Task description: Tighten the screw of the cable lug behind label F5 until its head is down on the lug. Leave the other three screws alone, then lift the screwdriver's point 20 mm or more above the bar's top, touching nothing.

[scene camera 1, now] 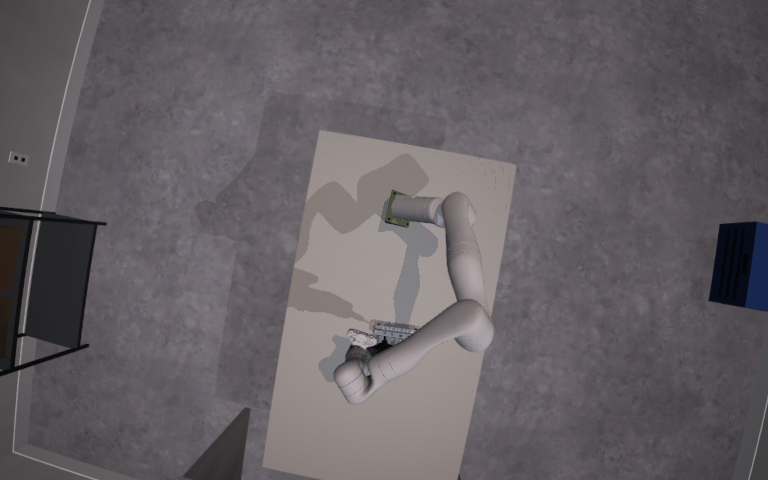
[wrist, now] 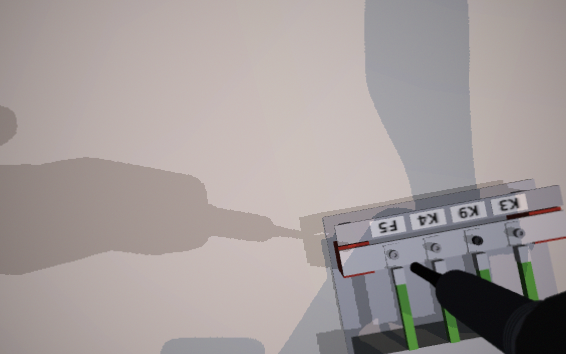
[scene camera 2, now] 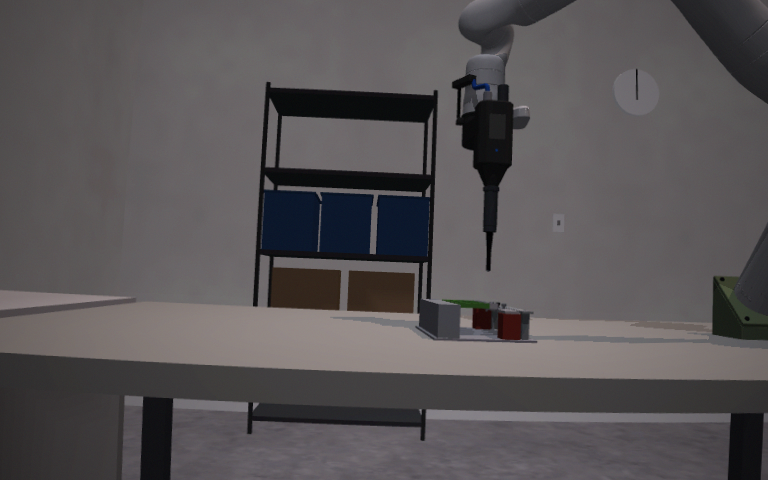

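Pixels of known places: hand, tool point: (scene camera 1: 384, 337) (wrist: 414, 266) (scene camera 2: 488, 271); arm's base, link origin: (scene camera 1: 400, 208) (scene camera 2: 760, 297).
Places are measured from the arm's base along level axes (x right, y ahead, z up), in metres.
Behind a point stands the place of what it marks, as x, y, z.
My screwdriver (scene camera 2: 488, 269) {-0.005, 0.497, 0.030} (wrist: 416, 267) {0.001, 0.494, 0.039} has no fingers. Its point hangs in free air well above the bar (wrist: 362, 258) {0.023, 0.496, -0.028}, touching nothing. The F5 label (wrist: 387, 226) {-0.002, 0.475, -0.027} is at the bar's left end in the wrist view, with the F5 screw (wrist: 393, 254) {-0.001, 0.497, -0.025} beside it. Its round grey head is uncovered and looks low on its lug; any small gap cannot be made out. The K4 screw (wrist: 435, 247) {-0.033, 0.497, -0.022} and K3 screw (wrist: 518, 233) {-0.097, 0.498, -0.022} are also grey; the K9 screw (wrist: 477, 240) {-0.066, 0.497, -0.021} is dark. Their exact heights cannot be told.
Green cables (scene camera 2: 464, 303) {-0.101, 0.556, -0.021} (wrist: 406, 315) {-0.001, 0.543, -0.020} run from the lugs towards a grey block (scene camera 2: 439, 318) {-0.138, 0.598, -0.041}. Red supports (scene camera 2: 509, 325) {-0.139, 0.501, -0.047} stand under the bar. The assembly lies on the table (scene camera 1: 362, 435) {0.036, 0.955, -0.070} (scene camera 2: 226, 339) {-0.216, 0.864, -0.070}. The arm's green base (scene camera 1: 399, 222) {-0.004, 0.055, -0.008} (scene camera 2: 730, 316) {-0.006, 0.065, -0.034} stands at the table's other part. A shelf rack (scene camera 2: 351, 180) is behind.
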